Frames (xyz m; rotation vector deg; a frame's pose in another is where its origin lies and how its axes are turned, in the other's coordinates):
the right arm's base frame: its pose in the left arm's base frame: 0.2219 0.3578 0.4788 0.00 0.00 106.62
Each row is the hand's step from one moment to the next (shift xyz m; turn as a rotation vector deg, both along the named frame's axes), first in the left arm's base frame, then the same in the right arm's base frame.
Working: the left arm's base frame: its pose in the right arm's base frame: -0.2794 0.3150 -0.4788 0.00 0.00 -106.62

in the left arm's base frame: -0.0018 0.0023 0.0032 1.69 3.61 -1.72
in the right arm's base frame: 0.0027 0.0011 0.0032 2.98 -2.65 -1.72
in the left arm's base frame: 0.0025 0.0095 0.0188 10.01 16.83 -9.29
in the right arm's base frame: 0.0084 -0.0051 0.0188 13.26 -14.41 -9.29
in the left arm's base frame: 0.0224 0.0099 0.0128 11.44 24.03 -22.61
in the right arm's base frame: 0.0031 -0.0243 0.0128 19.75 -17.84 -22.61
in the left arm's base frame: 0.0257 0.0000 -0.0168 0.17 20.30 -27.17
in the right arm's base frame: -0.0074 -0.0246 -0.0168 19.40 -5.97 -27.17
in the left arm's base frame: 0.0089 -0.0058 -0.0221 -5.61 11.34 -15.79
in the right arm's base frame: -0.0081 -0.0069 -0.0221 12.47 2.13 -15.79
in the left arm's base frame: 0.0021 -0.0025 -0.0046 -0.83 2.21 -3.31
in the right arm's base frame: -0.0030 -0.0013 -0.0046 2.36 0.16 -3.31
